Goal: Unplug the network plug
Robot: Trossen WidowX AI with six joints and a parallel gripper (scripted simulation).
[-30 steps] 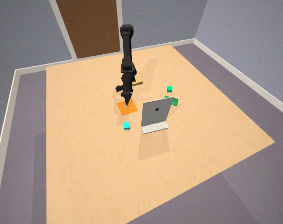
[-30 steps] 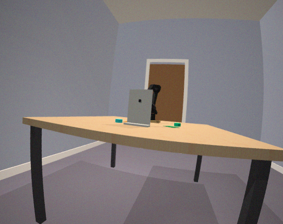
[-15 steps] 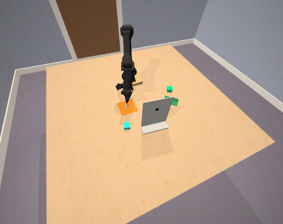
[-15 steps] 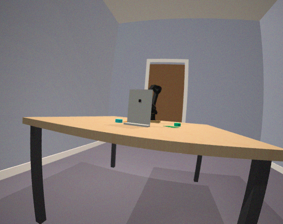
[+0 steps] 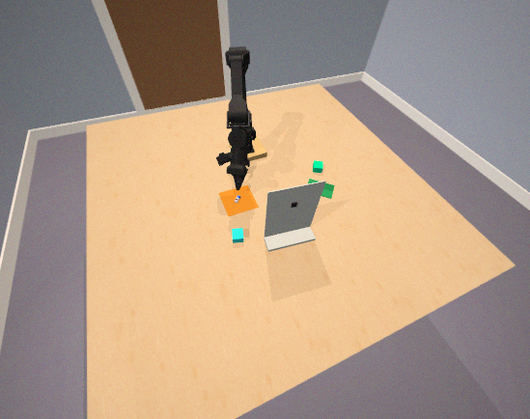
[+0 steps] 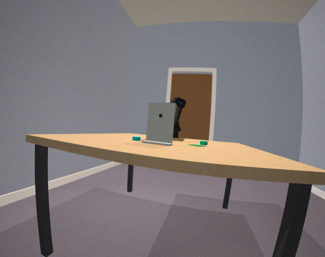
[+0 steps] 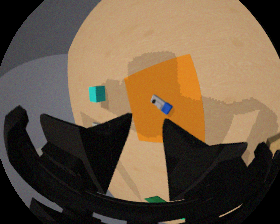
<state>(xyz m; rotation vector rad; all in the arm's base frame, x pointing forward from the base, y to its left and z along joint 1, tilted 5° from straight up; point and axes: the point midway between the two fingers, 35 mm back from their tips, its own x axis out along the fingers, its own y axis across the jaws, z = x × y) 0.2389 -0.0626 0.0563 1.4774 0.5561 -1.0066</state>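
Right now the blue plug is 4 cm below my gripper tip, 1 cm to the right of it and 1 cm ahead of it. Round my gripper tip: orange marked square 5 cm below, 1 cm ahead; then cyan cube 17 cm ahead, 4 cm below, 3 cm to the right; then grey upright panel 20 cm ahead, 14 cm to the left, 6 cm above.
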